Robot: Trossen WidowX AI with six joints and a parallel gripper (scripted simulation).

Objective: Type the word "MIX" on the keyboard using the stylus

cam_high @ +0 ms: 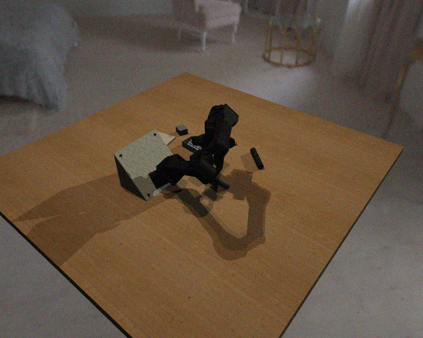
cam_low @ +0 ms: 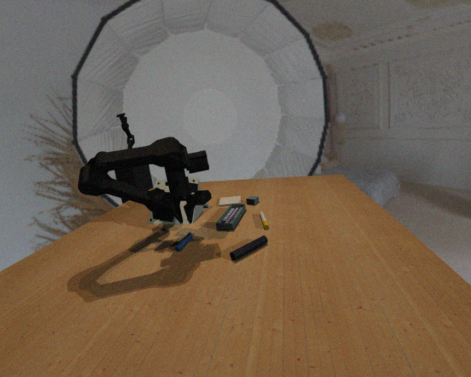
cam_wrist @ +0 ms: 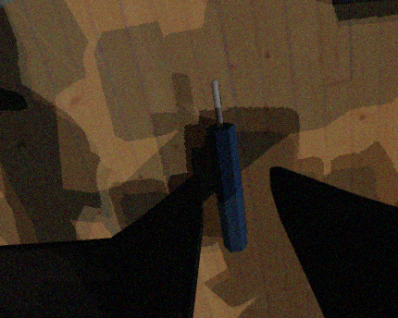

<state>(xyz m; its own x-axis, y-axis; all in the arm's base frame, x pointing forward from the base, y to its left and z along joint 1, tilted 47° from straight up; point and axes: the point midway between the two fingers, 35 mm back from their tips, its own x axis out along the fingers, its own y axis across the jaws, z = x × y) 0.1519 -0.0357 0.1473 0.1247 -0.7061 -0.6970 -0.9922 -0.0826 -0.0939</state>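
My gripper tip is now 50 mm above the blue stylus. Round my gripper tip: yellow marker 230 mm ahead, 130 mm to the left, 50 mm below; then pale flat pad 40 mm ahead, 360 mm to the left, 50 mm below; then grey cube 150 mm ahead, 340 mm to the left, 40 mm below.
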